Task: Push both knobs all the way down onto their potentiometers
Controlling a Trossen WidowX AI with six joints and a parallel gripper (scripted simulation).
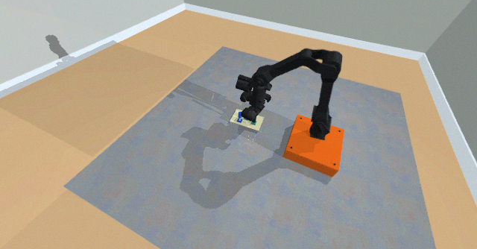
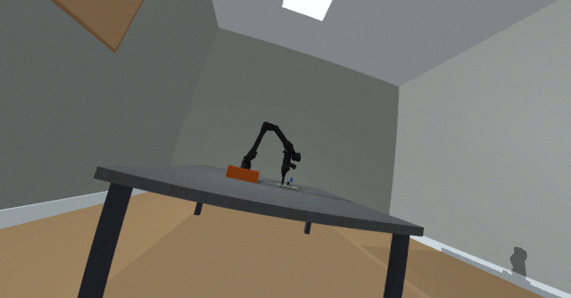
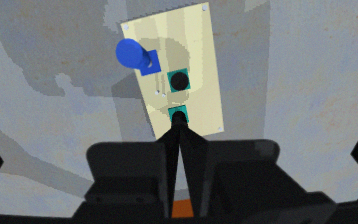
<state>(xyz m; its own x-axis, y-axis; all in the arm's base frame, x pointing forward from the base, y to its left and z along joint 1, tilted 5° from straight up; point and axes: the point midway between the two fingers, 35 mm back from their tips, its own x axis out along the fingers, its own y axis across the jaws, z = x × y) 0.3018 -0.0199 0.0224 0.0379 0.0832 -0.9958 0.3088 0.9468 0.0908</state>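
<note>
The black knob is 1 cm below my gripper tip. From my gripper tip the other things lie so: blue knob (7 cm ahead, 1 cm to the left).
</note>
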